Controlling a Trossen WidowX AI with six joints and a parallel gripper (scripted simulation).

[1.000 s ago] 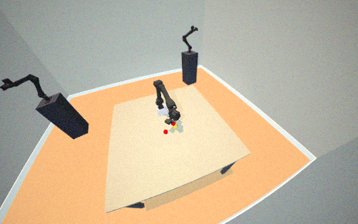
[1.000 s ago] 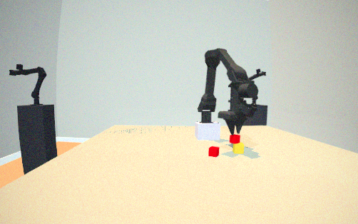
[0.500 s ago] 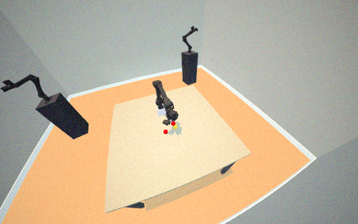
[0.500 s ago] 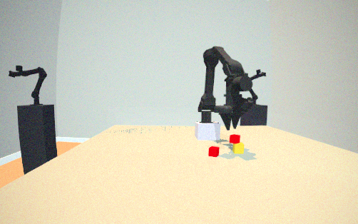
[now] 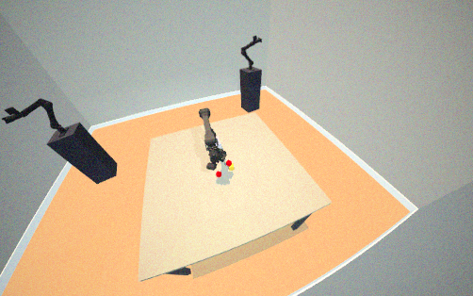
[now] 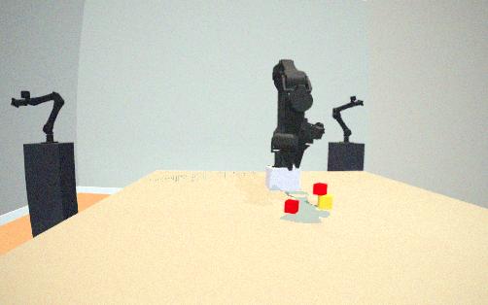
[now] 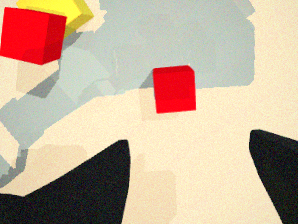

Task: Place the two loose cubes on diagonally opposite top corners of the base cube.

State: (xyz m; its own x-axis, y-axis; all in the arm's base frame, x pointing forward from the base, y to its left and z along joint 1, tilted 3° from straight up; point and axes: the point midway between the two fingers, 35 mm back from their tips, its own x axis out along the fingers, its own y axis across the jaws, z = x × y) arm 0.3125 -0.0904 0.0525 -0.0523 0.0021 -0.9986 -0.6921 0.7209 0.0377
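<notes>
Now: gripper tip 11 cm above the red cube. From my gripper tip the other things lie so: yellow base cube 12 cm to the left, 11 cm below, 1 cm behind.
</notes>
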